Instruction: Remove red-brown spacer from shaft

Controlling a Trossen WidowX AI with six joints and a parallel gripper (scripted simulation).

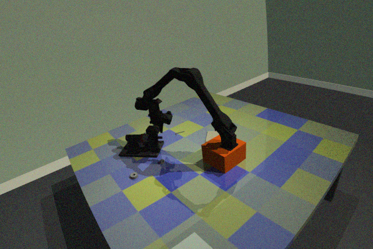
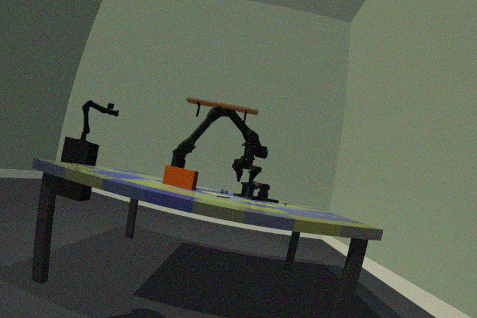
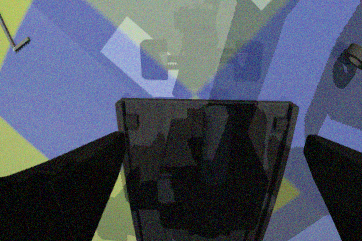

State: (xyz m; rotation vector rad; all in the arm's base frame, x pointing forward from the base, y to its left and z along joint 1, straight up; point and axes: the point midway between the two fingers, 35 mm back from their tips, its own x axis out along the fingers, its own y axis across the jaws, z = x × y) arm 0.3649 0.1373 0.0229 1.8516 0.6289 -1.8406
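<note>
Right now the shaft is 4 cm ahead of my gripper tip and 3 cm to the left of it. The rest, counted from my gripper tip: grey ring (8 cm behind, 24 cm to the left, 8 cm below); then red-brown spacer (8 cm ahead, 6 cm to the left); then thin pin (6 cm ahead, 18 cm to the right, 8 cm below).
</note>
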